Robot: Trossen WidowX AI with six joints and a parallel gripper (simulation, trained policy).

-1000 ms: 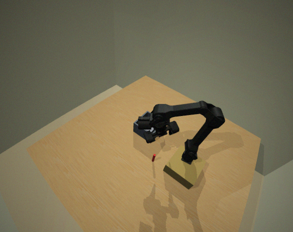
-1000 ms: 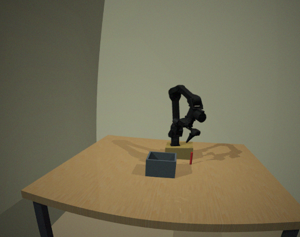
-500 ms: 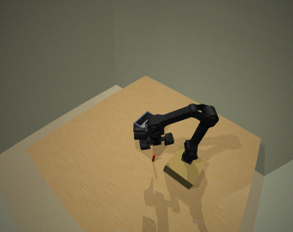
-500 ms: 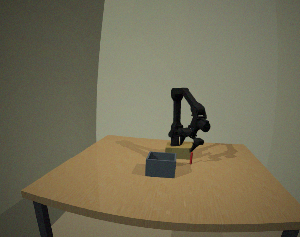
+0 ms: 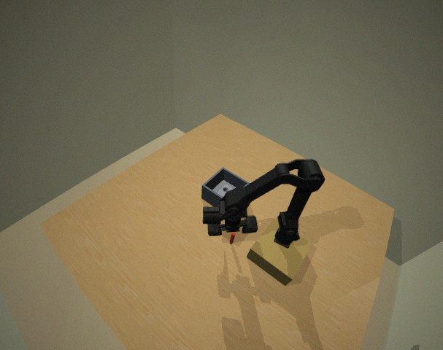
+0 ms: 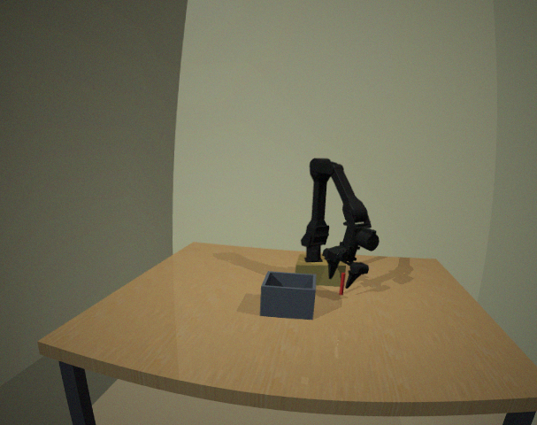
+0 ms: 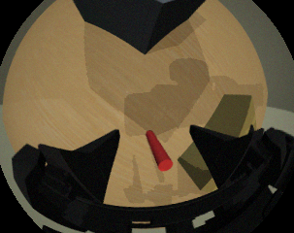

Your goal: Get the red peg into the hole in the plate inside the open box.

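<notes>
The red peg lies 1 cm behind my gripper tip, 2 cm to the left of it and 1 cm below it. Also, from my gripper tip: grey plate: 13 cm ahead, 18 cm to the right; blue-grey box: 13 cm ahead, 18 cm to the right, 2 cm below.
</notes>
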